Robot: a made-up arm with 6 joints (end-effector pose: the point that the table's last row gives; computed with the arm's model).
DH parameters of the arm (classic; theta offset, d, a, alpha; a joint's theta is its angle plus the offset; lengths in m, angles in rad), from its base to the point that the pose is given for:
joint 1: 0 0.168 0 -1.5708
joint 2: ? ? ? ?
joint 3: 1.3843 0 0.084 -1.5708
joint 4: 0 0.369 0 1.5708
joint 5: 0 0 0.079 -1.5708
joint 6: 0 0.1 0 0
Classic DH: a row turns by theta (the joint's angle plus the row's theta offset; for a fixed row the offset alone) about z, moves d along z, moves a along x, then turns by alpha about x.
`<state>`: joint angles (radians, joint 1 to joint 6).
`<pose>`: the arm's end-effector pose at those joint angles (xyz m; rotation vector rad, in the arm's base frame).
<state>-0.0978 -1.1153 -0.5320 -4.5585 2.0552 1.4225</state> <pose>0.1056 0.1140 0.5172 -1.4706 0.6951 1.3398</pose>
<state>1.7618 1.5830 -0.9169 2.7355 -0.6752 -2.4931</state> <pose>0.0321 0.0926 -0.1974 1.2797 1.3541 -0.5091</pose>
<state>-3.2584 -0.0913 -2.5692 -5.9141 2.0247 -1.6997</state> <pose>-0.2497 -0.0159 0.8640 2.0093 -1.5059 -0.4299</pose>
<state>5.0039 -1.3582 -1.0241 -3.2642 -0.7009 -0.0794</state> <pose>-0.0239 0.0266 0.5670 0.8899 1.3084 -1.2239</pose>
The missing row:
joint 2: -1.3843 0 0.3613 0
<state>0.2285 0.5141 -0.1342 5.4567 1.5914 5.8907</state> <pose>0.0965 -0.0543 0.0244 1.0847 1.3357 -2.2208</pose>
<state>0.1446 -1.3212 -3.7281 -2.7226 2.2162 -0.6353</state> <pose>-0.5984 -0.1395 0.0085 -0.9052 1.9896 -0.7886</pose>
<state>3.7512 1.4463 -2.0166 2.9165 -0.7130 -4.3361</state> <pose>-0.4594 -0.2867 -0.2057 -2.4822 1.6199 0.1309</pose>
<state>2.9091 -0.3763 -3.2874 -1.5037 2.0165 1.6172</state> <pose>0.3515 0.0442 0.8293 -1.8739 0.5272 0.4416</pose>
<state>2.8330 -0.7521 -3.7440 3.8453 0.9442 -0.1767</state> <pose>0.6714 -0.1905 0.4707 -2.3324 0.3471 -1.2452</pose>
